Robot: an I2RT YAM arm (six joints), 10 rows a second.
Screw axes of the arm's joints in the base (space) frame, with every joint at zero. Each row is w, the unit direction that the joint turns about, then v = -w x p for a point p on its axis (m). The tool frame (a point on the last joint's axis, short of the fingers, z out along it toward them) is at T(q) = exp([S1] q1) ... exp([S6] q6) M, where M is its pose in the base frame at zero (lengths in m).
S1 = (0, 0, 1, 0, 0, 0)
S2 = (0, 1, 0, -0.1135, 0, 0.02)
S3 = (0, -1, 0, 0.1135, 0, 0.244)
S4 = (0, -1, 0, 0.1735, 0, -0.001)
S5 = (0, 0, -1, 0, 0.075, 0)
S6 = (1, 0, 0, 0, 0.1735, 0)
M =
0 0 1 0.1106
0 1 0 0
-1 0 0 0.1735
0 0 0 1
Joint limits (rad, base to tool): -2.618..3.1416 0..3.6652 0..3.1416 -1.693..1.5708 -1.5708..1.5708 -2.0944..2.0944
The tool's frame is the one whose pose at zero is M.
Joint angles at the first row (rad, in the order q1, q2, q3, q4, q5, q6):
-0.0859 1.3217 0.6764 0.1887 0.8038 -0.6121
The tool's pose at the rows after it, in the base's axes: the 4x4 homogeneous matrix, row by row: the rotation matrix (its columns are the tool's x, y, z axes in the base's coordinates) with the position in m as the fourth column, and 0 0 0 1 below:
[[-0.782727, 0.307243, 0.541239, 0.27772], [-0.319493, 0.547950, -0.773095, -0.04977], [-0.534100, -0.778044, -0.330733, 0.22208], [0, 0, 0, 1]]
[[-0.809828, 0.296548, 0.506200, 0.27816], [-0.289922, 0.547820, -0.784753, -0.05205], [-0.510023, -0.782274, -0.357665, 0.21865], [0, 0, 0, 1]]
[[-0.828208, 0.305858, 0.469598, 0.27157], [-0.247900, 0.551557, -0.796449, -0.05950], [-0.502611, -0.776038, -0.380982, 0.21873], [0, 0, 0, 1]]
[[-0.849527, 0.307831, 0.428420, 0.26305], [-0.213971, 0.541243, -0.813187, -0.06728], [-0.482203, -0.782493, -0.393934, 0.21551], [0, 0, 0, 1]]
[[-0.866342, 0.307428, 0.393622, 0.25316], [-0.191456, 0.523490, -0.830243, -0.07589], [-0.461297, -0.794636, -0.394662, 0.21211], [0, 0, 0, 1]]
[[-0.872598, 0.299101, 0.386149, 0.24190], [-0.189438, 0.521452, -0.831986, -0.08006], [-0.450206, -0.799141, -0.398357, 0.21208], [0, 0, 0, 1]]
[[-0.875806, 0.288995, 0.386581, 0.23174], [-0.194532, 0.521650, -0.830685, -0.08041], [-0.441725, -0.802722, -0.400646, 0.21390], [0, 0, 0, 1]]
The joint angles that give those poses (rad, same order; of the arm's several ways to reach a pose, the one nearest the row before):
-0.0859 1.3564 0.6993 0.1571 0.8093 -0.5927
-0.0924 1.3710 0.7152 0.1005 0.8252 -0.5653
-0.1216 1.3525 0.7156 0.0417 0.8236 -0.5351
-0.1535 1.3337 0.6972 0.0129 0.8303 -0.5305
-0.1914 1.3089 0.6658 0.0158 0.8334 -0.5523
-0.2176 1.2635 0.6337 0.0086 0.8169 -0.5769
-0.2291 1.2140 0.6093 -0.0120 0.8055 -0.5951

